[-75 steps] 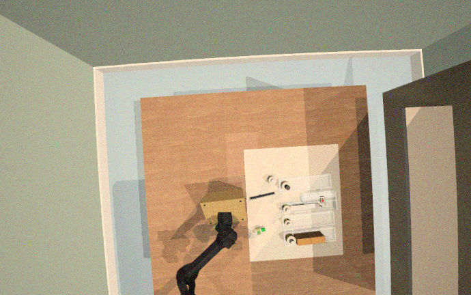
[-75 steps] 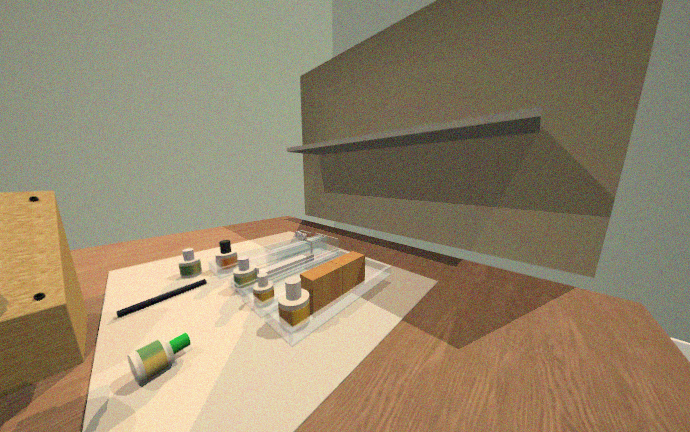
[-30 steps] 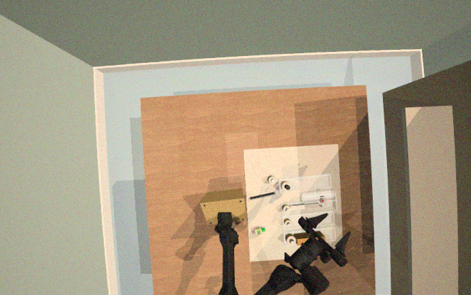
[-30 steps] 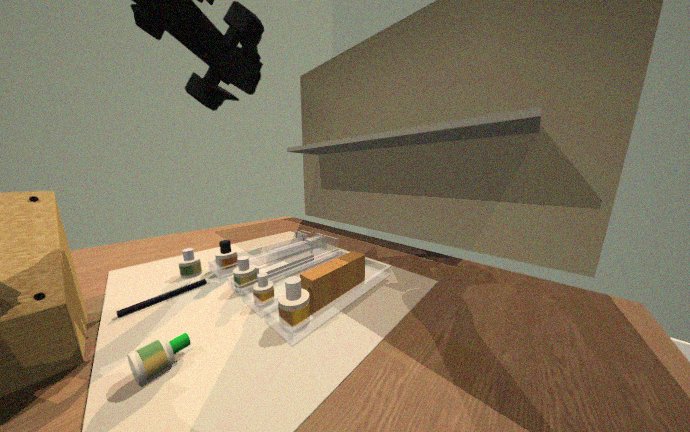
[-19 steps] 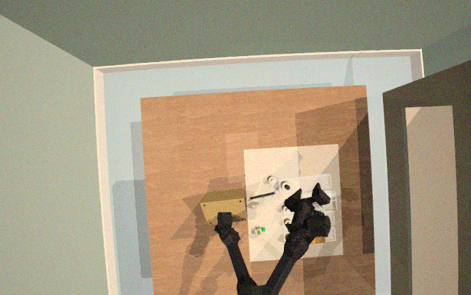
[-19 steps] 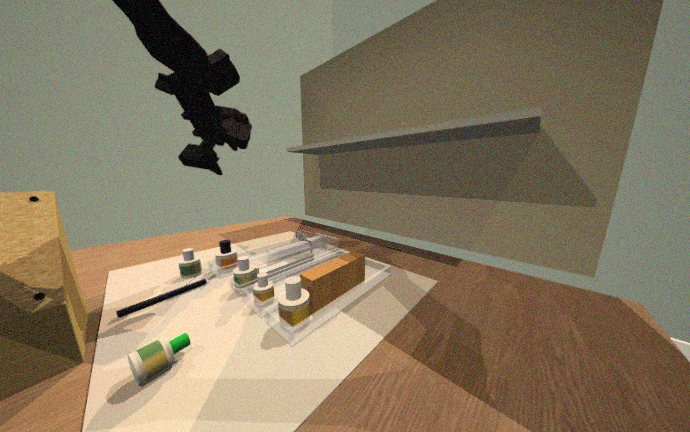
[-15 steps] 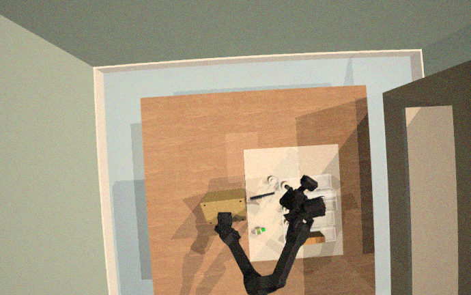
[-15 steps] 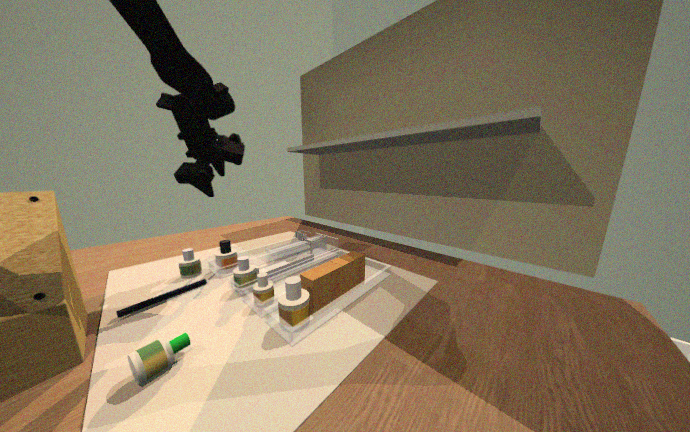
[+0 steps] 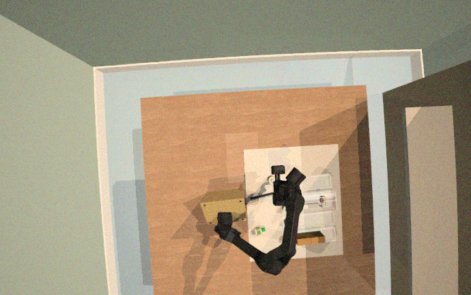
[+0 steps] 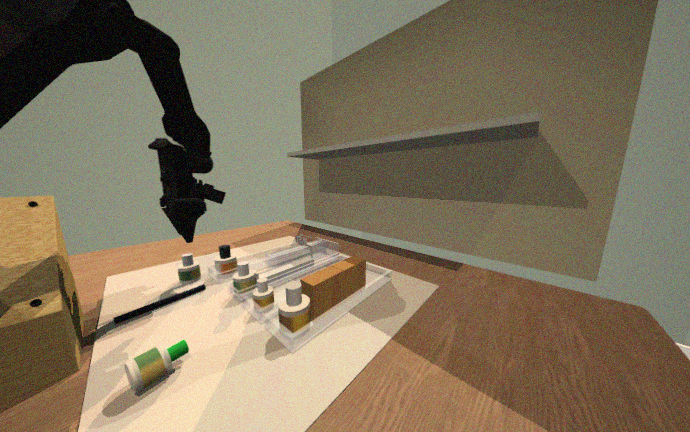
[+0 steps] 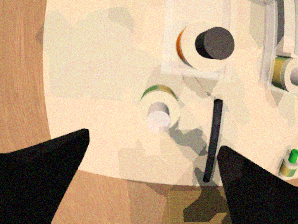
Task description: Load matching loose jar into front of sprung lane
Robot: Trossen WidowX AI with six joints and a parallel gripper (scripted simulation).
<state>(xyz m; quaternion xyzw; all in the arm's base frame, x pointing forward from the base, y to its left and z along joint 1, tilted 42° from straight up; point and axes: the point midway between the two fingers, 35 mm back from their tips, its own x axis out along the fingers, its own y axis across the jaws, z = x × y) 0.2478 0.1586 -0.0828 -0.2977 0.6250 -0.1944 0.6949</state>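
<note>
My gripper tip is 50 mm past the black rod, 100 mm to the left of it and 100 mm above it. From my gripper tip the other things lie so: shelf (590 mm ahead, 80 mm to the right, 260 mm above).
</note>
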